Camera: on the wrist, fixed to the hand. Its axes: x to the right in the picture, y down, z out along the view.
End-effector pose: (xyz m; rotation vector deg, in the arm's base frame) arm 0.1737 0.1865 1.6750 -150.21 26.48 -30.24
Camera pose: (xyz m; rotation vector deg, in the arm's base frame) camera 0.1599 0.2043 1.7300 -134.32 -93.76 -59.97
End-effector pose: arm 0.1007 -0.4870 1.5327 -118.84 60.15 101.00
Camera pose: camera 0.1600 -0.4859 1.5372 -107.94 -28.64 40.74
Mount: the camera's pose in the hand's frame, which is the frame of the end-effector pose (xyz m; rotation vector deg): -0.0032 -0.0375 -0.0460 5.30 7.11 -88.72
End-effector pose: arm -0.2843 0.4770 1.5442 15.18 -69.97 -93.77
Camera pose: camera -0.2740 0.4512 1.4917 -84.27 48.63 139.71
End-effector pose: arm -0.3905 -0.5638 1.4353 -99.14 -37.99 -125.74
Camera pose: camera -0.4463 -0.5551 1.4168 31.58 87.72 95.42
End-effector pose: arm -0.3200 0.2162 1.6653 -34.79 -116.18 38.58
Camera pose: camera -0.2849 0.1971 1.7093 53.99 -96.81 -13.00
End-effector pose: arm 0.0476 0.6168 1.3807 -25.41 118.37 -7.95
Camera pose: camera 0.0193 0.5795 1.4173 -108.20 77.75 -66.21
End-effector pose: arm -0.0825 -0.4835 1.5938 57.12 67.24 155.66
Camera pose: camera -0.1142 -0.4872 1.5437 -11.17 70.64 82.40
